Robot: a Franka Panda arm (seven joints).
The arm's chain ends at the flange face. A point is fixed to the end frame.
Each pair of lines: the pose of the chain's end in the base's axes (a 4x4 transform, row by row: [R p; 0 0 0 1], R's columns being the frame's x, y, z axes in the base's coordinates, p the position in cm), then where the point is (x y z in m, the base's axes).
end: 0.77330 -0.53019 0.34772 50.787; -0.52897 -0.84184 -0.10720 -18.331; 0.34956 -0.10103 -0.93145 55.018; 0 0 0 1
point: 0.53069 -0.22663 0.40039
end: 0.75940 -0.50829 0.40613 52.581; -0.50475 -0.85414 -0.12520 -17.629; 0.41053 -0.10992 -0.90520 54.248; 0 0 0 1
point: 0.55854 -0.22312 0.39561
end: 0.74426 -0.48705 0.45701 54.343; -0.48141 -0.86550 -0.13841 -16.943; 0.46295 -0.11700 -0.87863 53.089; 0 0 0 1
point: 0.58492 -0.21899 0.38717
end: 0.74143 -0.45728 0.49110 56.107; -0.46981 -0.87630 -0.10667 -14.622; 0.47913 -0.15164 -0.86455 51.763; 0 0 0 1
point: 0.60895 -0.19151 0.37449
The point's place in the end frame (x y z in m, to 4 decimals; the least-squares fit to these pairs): -0.0118 0.0395 0.1521
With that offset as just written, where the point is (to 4 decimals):
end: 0.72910 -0.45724 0.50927 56.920; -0.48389 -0.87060 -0.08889 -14.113; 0.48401 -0.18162 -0.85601 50.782; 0 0 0 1
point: 0.6200 -0.1833 0.3647
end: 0.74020 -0.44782 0.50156 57.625; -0.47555 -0.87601 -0.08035 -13.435; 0.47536 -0.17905 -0.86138 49.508; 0 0 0 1
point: 0.6261 -0.1756 0.3514
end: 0.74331 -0.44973 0.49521 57.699; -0.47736 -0.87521 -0.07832 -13.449; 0.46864 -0.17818 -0.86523 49.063; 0 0 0 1
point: 0.6258 -0.1753 0.3465
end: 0.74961 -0.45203 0.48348 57.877; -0.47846 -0.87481 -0.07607 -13.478; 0.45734 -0.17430 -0.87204 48.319; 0 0 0 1
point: 0.6256 -0.1753 0.3383
